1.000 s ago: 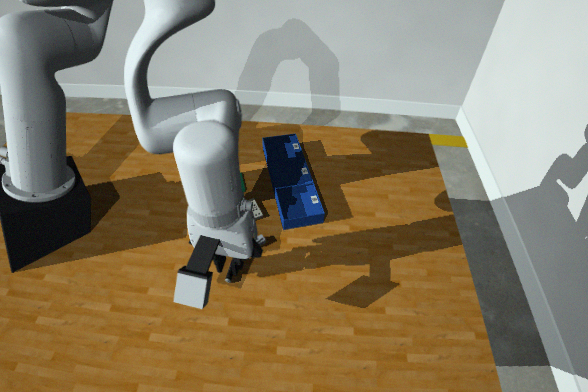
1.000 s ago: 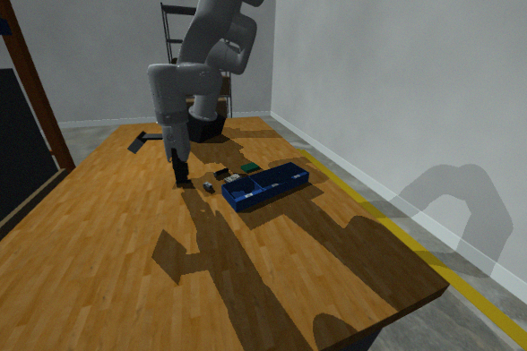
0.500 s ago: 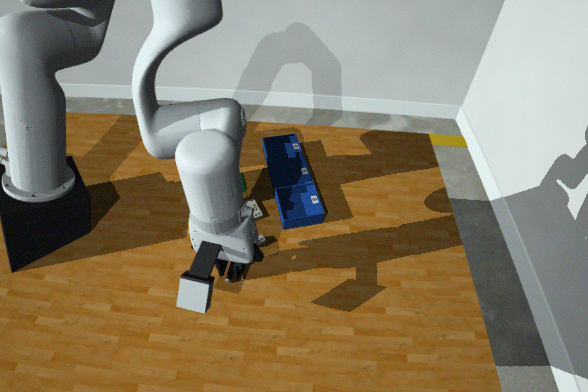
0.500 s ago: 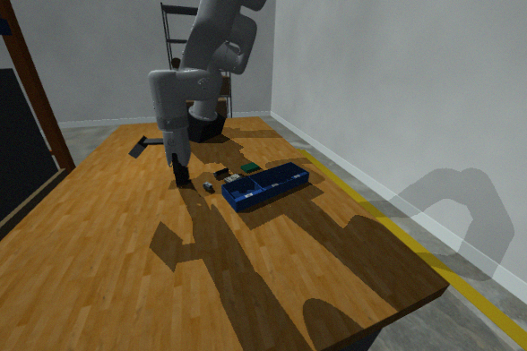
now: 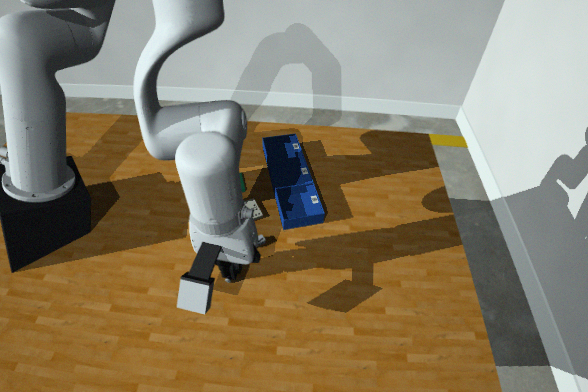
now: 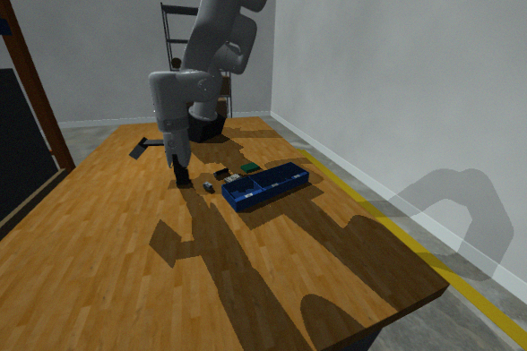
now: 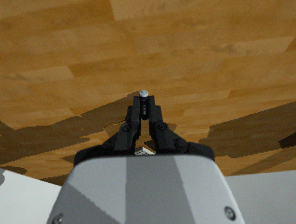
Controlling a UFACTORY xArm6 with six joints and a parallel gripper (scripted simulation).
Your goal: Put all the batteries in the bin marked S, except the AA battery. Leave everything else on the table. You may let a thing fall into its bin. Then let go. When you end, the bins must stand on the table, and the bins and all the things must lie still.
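My gripper is now 60 mm short of the long blue bin, 240 mm to the right of it and 10 mm above it. From my hand the other things lie so: grey-white block 30 mm ahead, 70 mm to the left, 10 mm below; then white domino 150 mm to the left, 20 mm below; then green block 60 mm behind, 210 mm to the left, 20 mm below.
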